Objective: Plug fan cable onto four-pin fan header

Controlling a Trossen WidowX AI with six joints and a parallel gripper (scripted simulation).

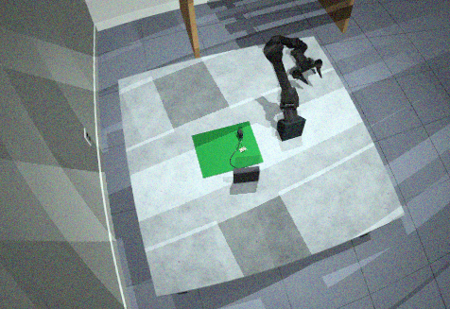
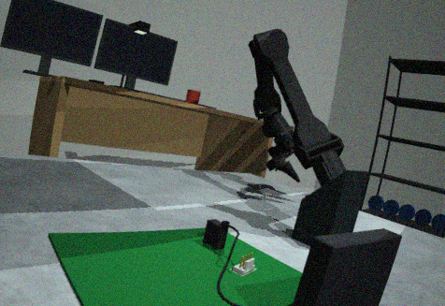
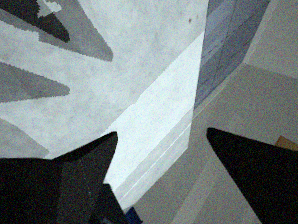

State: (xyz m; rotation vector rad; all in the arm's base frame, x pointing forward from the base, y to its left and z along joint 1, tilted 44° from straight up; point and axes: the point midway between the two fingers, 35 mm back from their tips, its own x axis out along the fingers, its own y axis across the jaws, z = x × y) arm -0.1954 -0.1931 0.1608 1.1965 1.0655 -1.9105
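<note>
Right now my gripper tip is 47 cm short of the dark fan plug, 20 cm to the right of it and 8 cm above it. From my gripper tip the other things lie so: black fan: 49 cm ahead, 43 cm to the left, 4 cm below; fan header: 47 cm ahead, 28 cm to the left, 10 cm below; green board: 55 cm ahead, 26 cm to the left, 11 cm below.
</note>
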